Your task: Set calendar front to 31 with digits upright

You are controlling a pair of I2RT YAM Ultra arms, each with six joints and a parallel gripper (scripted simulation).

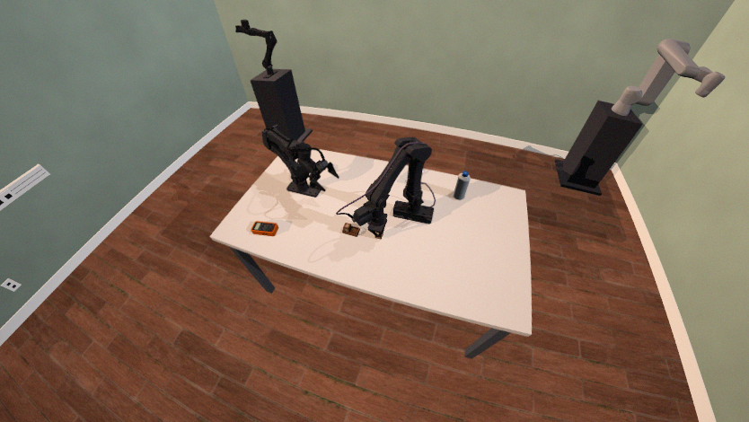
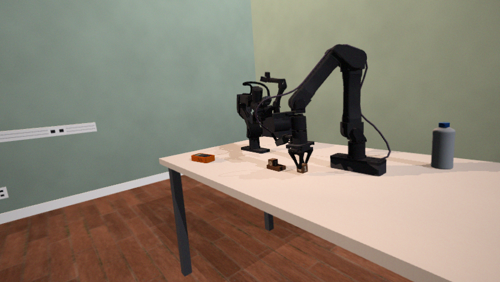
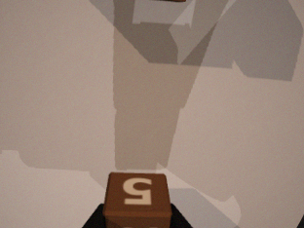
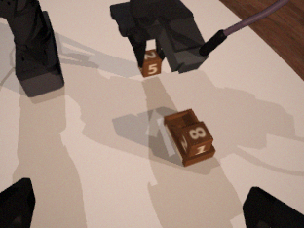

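Right now my left hand is 10 mm short of the brown tray, 140 mm to the left of it and 30 mm above it.
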